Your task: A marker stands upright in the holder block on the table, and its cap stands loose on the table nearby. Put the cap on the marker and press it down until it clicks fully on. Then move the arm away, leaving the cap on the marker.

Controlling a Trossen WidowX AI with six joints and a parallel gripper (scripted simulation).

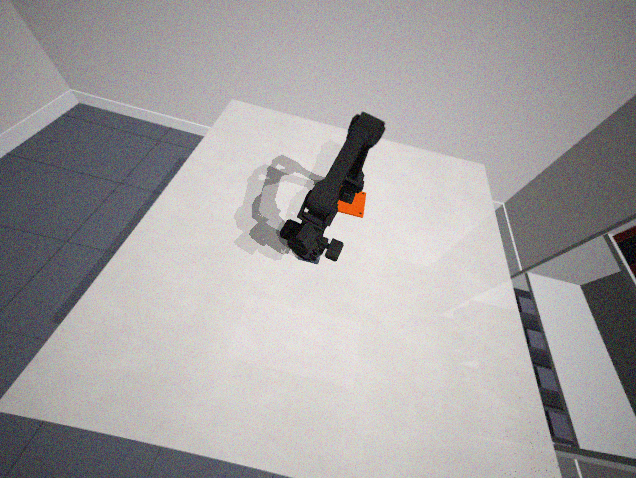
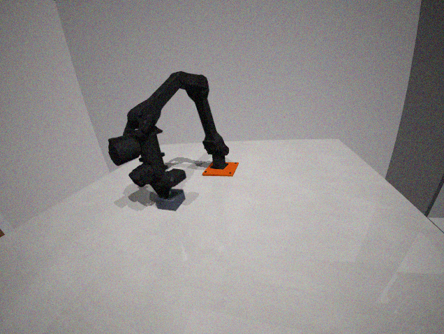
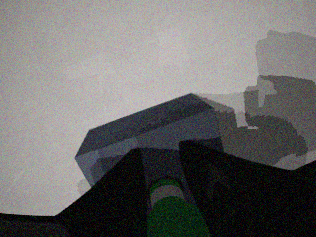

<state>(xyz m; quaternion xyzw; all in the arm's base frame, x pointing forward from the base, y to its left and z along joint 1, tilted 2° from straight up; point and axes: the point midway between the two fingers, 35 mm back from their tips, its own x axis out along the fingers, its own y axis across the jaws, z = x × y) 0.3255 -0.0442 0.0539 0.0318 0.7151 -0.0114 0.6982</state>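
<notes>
Right now my gripper tip is 30 mm past the green cap and 50 mm below it.
</notes>
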